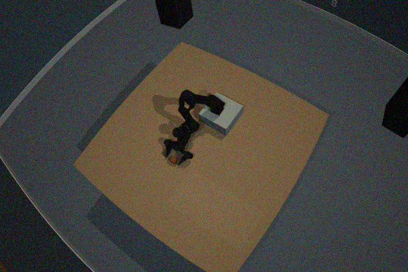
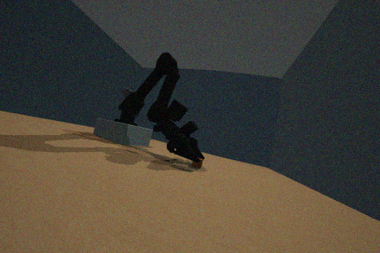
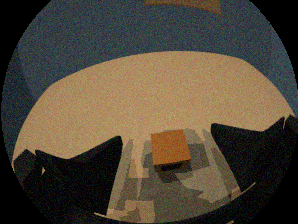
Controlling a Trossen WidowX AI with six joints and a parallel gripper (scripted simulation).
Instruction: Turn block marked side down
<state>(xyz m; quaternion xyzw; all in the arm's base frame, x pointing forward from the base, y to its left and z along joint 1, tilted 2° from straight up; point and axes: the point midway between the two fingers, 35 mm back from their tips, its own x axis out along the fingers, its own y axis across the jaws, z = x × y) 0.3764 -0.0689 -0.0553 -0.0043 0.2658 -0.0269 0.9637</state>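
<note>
The block lies 2 cm behind my gripper tip and 1 cm below it.
</note>
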